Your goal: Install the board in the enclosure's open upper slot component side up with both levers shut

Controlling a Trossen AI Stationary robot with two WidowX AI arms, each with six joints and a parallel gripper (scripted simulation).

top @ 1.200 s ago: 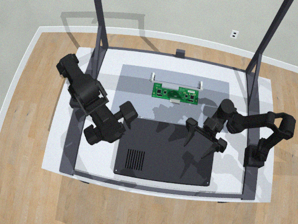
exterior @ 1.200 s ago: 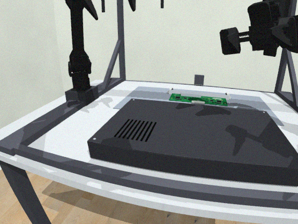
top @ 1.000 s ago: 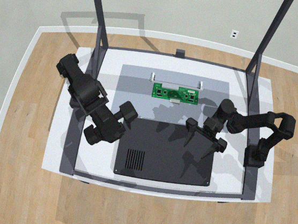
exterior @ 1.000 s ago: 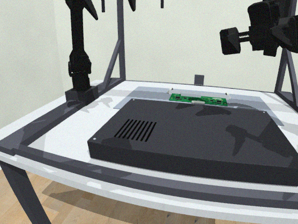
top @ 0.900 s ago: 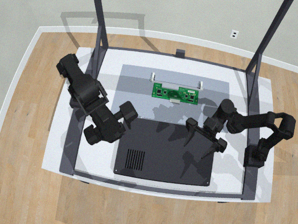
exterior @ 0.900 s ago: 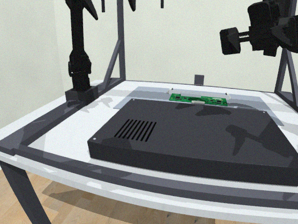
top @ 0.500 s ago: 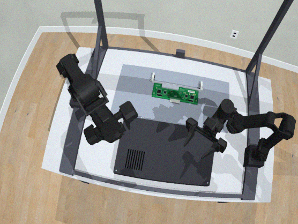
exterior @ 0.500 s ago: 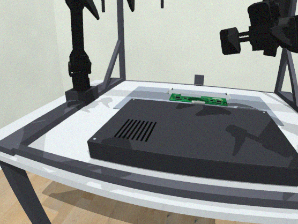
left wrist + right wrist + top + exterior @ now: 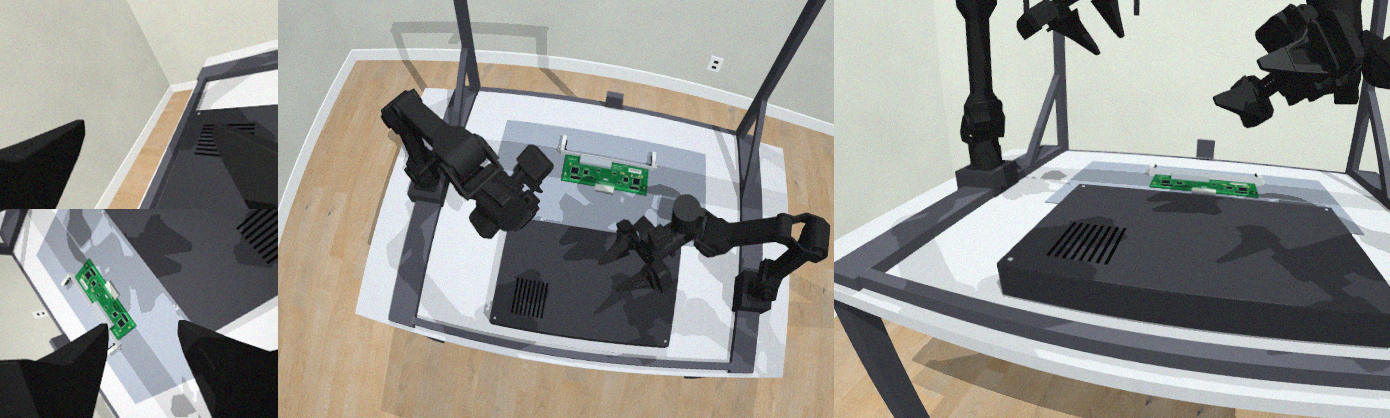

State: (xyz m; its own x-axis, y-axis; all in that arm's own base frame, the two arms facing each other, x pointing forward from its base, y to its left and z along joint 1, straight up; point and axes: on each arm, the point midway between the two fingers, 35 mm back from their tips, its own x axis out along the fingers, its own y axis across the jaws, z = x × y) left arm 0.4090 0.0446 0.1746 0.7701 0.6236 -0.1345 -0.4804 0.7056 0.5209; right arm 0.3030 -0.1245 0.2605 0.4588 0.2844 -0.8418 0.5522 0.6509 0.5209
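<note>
The green board lies 30 cm below my right hand, 30 cm behind it and 11 cm to the left of it. From my right hand the other things lie so: black enclosure 28 cm below, 17 cm to the left, 2 cm ahead; grey mat 32 cm below, 25 cm behind, 12 cm to the left.
</note>
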